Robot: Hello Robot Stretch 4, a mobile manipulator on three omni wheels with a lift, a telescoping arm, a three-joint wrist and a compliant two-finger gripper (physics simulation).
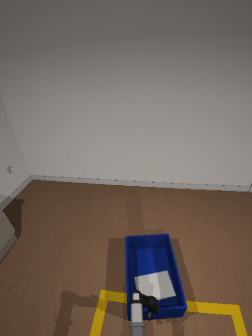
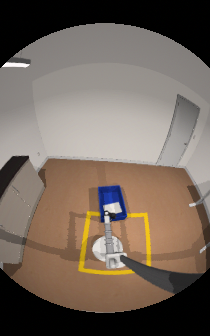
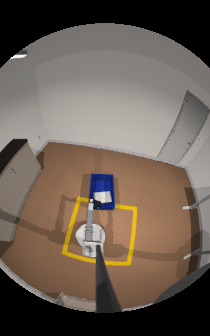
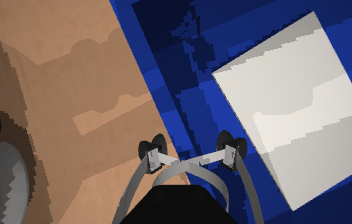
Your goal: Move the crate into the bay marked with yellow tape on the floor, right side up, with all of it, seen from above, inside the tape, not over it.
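Places are measured from the robot's base along level axes (x back, y right, z up), in metres.
Pixels of known places: gripper, fingertip midpoint: [image 4: 192, 144].
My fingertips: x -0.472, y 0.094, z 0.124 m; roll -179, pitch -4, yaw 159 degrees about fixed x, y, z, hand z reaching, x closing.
Observation:
Behind a point stands the place of what it marks.
The blue crate [image 1: 149, 252] {x -0.997, y 0.140, z -0.009 m} [image 2: 110, 194] {x -0.980, y 0.159, z -0.009 m} [image 3: 102, 183] {x -0.963, y 0.148, z -0.010 m} [image 4: 155, 82] {x -0.460, y 0.017, z 0.192 m} is upright, open side up, with a flat white piece [image 1: 156, 285] {x -0.689, y 0.169, z 0.001 m} [image 4: 295, 110] {x -0.673, y 0.139, z 0.001 m} inside. Its near end overlaps the far line of the yellow tape [image 1: 212, 308] {x -0.506, y 0.581, z -0.027 m} [image 2: 148, 235] {x -0.066, y 0.710, z -0.024 m} [image 3: 133, 235] {x 0.023, y 0.694, z -0.028 m}; most of the crate lies beyond that line, outside the bay. My gripper [image 1: 149, 304] [image 2: 111, 215] {x -0.472, y 0.094, z 0.124 m} [image 3: 96, 204] {x -0.472, y 0.094, z 0.124 m} [image 4: 192, 144] {x -0.472, y 0.094, z 0.124 m} is shut on the crate's left wall near its near end, one finger outside and one inside. The crate's underside is hidden, so I cannot tell whether it touches the floor.
My white round base [image 2: 100, 248] {x -0.007, y -0.091, z 0.187 m} [image 3: 82, 235] {x 0.005, y -0.101, z 0.187 m} stands inside the taped bay. A cabinet [image 2: 20, 210] {x -0.380, y -1.367, z 0.379 m} [image 3: 15, 195] {x -0.303, y -1.377, z 0.334 m} stands at the left. A grey door [image 2: 180, 132] {x -1.759, y 2.048, z 1.146 m} [image 3: 182, 130] {x -1.771, y 1.955, z 1.117 m} is at the far right. The far wall [image 1: 140, 125] {x -2.063, y 0.121, z 0.889 m} rises behind the crate, with brown floor between.

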